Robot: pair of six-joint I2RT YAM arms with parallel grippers.
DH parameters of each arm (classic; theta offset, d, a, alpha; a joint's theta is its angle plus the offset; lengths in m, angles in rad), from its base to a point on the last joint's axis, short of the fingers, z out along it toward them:
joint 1: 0 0.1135 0.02 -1.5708
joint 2: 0 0 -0.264 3.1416
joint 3: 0.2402 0 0.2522 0
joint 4: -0.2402 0 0.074 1.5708
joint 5: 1.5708 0 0 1.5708
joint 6: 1.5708 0.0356 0 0
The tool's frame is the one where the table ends.
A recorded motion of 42 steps. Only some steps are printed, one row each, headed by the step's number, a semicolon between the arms.
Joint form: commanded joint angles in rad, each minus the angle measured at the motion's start. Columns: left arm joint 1, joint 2, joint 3, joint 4, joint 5, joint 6; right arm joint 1, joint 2, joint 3, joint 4, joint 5, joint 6.
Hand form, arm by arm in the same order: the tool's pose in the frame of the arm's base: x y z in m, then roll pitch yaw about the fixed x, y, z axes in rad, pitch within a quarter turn. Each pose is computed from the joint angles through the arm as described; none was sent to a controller.
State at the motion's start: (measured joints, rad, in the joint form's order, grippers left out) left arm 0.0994 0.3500 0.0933 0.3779 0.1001 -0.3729; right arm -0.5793 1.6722 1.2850 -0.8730 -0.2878 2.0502
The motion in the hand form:
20: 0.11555 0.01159 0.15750 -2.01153 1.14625 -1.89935; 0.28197 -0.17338 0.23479 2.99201 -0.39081 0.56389
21: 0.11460 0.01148 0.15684 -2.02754 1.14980 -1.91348; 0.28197 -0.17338 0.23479 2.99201 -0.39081 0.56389
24: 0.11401 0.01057 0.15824 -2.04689 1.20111 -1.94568; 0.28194 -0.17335 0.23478 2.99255 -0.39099 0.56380
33: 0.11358 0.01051 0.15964 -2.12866 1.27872 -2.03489; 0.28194 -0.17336 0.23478 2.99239 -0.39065 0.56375
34: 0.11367 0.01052 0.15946 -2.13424 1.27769 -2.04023; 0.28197 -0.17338 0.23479 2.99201 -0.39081 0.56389
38: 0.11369 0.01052 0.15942 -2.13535 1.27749 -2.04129; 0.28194 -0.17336 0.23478 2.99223 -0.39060 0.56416
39: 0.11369 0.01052 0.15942 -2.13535 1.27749 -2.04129; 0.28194 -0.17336 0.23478 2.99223 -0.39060 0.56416
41: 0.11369 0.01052 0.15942 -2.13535 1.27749 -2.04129; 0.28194 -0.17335 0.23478 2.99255 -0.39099 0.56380
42: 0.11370 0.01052 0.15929 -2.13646 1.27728 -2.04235; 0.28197 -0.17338 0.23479 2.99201 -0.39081 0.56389
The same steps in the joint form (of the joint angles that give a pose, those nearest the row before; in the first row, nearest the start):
20: 0.0103 -0.2277 -0.0877 -0.4379 -0.0683 -0.0095; -0.0023 0.0076 0.0031 0.0023 0.0023 0.0202
21: 0.0096 -0.2415 -0.0877 -0.4563 -0.0705 -0.0038; -0.0023 0.0076 0.0031 0.0023 0.0023 0.0202
24: 0.0015 -0.2567 -0.0878 -0.4566 -0.0729 0.0458; -0.0023 0.0076 0.0030 0.0019 0.0019 0.0202
33: 0.0008 -0.2671 -0.0873 -0.4540 -0.0747 0.1270; -0.0023 0.0076 0.0031 0.0019 0.0023 0.0202
34: 0.0008 -0.2651 -0.0874 -0.4540 -0.0747 0.1270; -0.0023 0.0076 0.0031 0.0023 0.0023 0.0202
38: 0.0008 -0.2647 -0.0874 -0.4539 -0.0748 0.1270; -0.0023 0.0076 0.0031 0.0019 0.0023 0.0198
39: 0.0008 -0.2647 -0.0874 -0.4539 -0.0748 0.1270; -0.0023 0.0076 0.0031 0.0019 0.0023 0.0198
41: 0.0008 -0.2647 -0.0874 -0.4539 -0.0748 0.1270; -0.0023 0.0076 0.0030 0.0019 0.0019 0.0202
42: 0.0008 -0.2647 -0.0877 -0.4539 -0.0748 0.1270; -0.0023 0.0076 0.0031 0.0023 0.0023 0.0202

